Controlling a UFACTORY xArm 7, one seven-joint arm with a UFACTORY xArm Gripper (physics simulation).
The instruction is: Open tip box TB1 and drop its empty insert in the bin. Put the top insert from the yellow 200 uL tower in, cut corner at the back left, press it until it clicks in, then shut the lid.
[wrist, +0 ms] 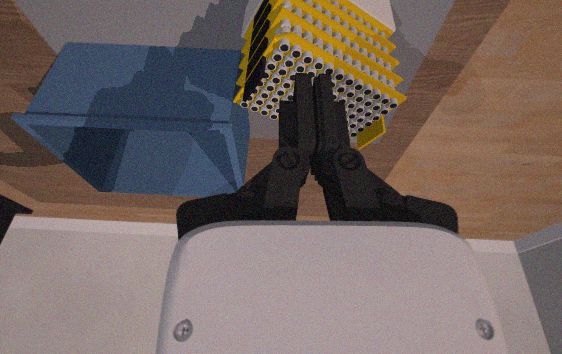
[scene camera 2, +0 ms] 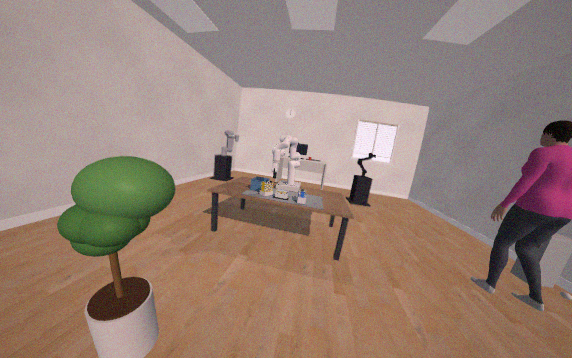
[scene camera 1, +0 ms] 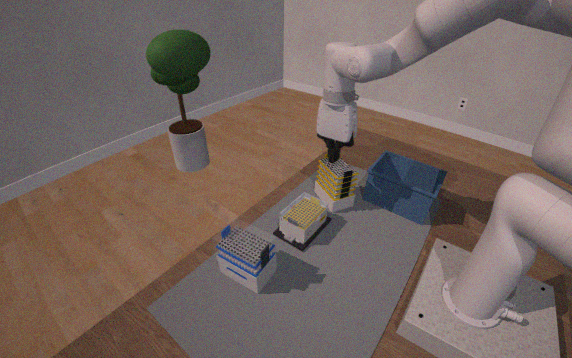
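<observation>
TB1 (scene camera 1: 296,231) (scene camera 2: 281,195) is a white box on a dark base, with a yellow perforated insert (scene camera 1: 306,211) in its top. Clear lid edges show around it; I cannot tell surely whether the lid is shut. The yellow 200 uL tower (scene camera 1: 331,192) (scene camera 2: 266,188) (wrist: 350,47) is a stack of yellow racks with pale tips on a white base. Its top insert (scene camera 1: 338,166) (wrist: 367,97) lies on the stack. My gripper (scene camera 1: 332,160) (wrist: 308,94) is shut and empty, its tips over the top insert. Contact is unclear, and the fingers hide part of the insert.
The blue bin (scene camera 1: 395,197) (scene camera 2: 258,183) (wrist: 150,119) stands beside the yellow tower. A blue tip tower (scene camera 1: 247,260) (scene camera 2: 301,197) stands on the grey mat (scene camera 1: 320,320) at the other side of TB1. A person (scene camera 2: 542,185) stands at the right in scene camera 2.
</observation>
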